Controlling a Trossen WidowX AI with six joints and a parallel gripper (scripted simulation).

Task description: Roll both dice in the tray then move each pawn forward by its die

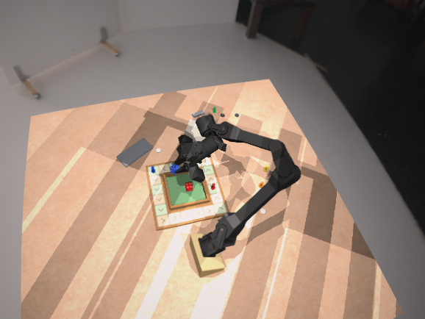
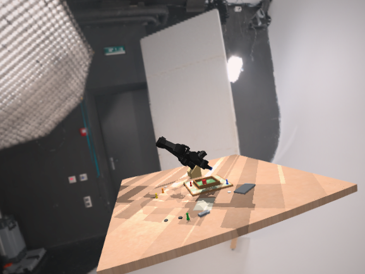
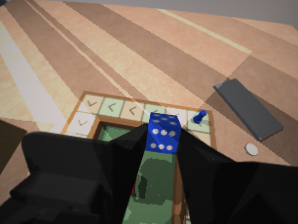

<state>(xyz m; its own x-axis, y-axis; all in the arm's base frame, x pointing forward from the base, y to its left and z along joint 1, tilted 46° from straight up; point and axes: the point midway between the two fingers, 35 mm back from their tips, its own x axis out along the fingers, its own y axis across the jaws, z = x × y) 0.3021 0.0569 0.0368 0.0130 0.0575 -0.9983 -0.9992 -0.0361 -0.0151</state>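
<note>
Now: the red pawn 150 mm to the right of my gripper tip, 100 mm below it and 60 mm behind it. From my gripper tip the other things lie so: blue pawn (100 mm below, 80 mm to the left, 80 mm ahead); then orange pawn (350 mm to the right, 110 mm below, 90 mm behind); then grey plate (200 mm ahead, 140 mm to the left, 120 mm below).
</note>
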